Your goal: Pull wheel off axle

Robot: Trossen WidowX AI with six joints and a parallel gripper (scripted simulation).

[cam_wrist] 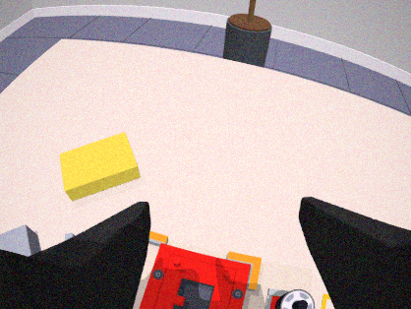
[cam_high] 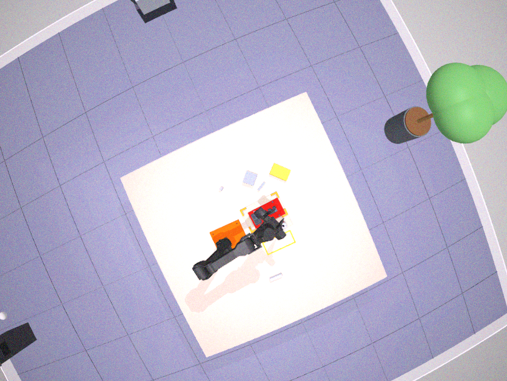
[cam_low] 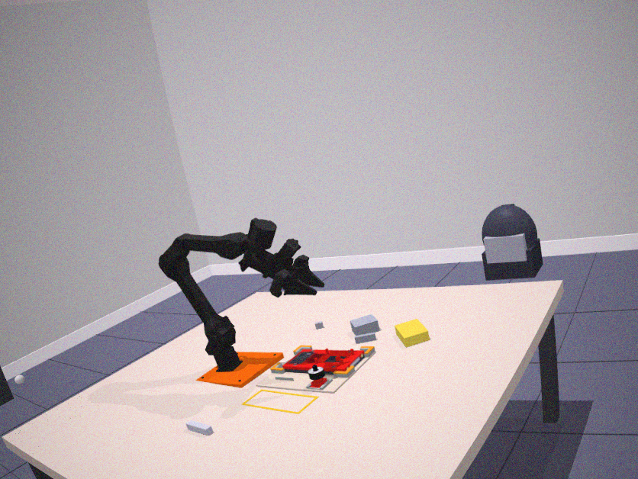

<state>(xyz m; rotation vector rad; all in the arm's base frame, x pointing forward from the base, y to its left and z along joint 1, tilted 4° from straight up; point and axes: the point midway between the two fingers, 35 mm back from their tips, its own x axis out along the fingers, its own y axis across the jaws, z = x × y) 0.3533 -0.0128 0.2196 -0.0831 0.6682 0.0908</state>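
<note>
The wheel is 19 cm below my gripper tip, 10 cm to the right of it and 2 cm behind it. The rest, counted from my gripper tip: yellow block 21 cm below, 17 cm to the left, 16 cm ahead.
</note>
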